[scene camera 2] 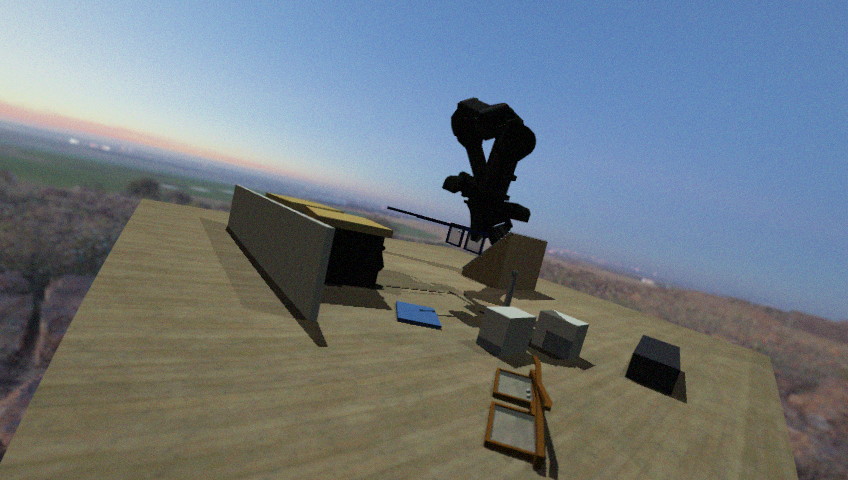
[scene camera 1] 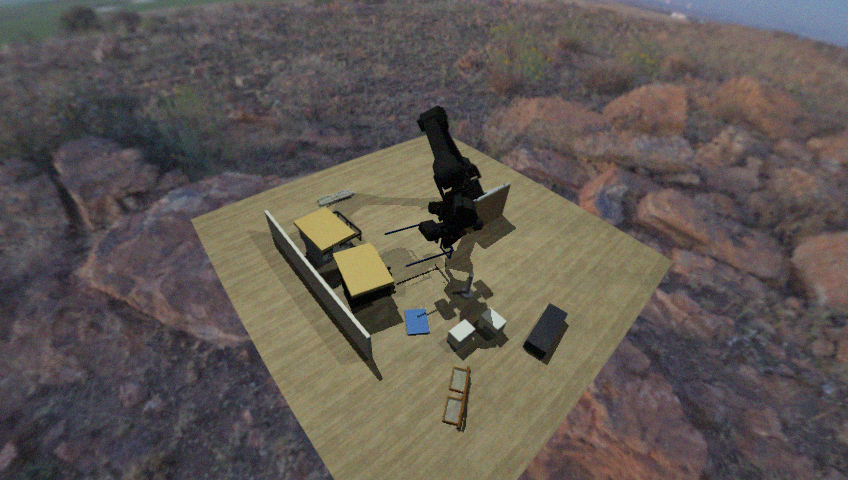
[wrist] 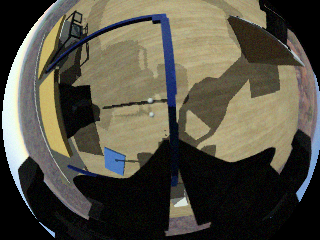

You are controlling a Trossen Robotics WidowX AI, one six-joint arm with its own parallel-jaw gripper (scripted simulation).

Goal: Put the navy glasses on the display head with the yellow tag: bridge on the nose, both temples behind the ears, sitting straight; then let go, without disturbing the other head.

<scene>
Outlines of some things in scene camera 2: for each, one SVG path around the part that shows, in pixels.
The gripper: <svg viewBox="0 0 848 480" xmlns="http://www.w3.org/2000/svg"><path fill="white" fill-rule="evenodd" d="M471 232L470 239L472 241L475 241L479 234ZM443 183L443 189L452 193L461 191L463 197L469 198L464 200L464 203L468 205L470 210L472 230L489 232L504 217L528 222L531 216L529 209L516 203L509 203L510 196L507 195L509 184L511 181L516 181L517 176L514 175L514 169L502 163L488 160L486 166L481 166L475 177L463 171L459 176L447 177Z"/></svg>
A blue pad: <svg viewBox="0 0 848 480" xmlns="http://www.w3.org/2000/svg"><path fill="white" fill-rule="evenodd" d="M396 301L397 321L441 330L442 325L434 308Z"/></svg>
A black box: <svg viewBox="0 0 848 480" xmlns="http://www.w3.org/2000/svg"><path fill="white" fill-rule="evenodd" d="M643 335L638 346L633 351L625 377L671 395L680 373L680 347Z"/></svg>
</scene>
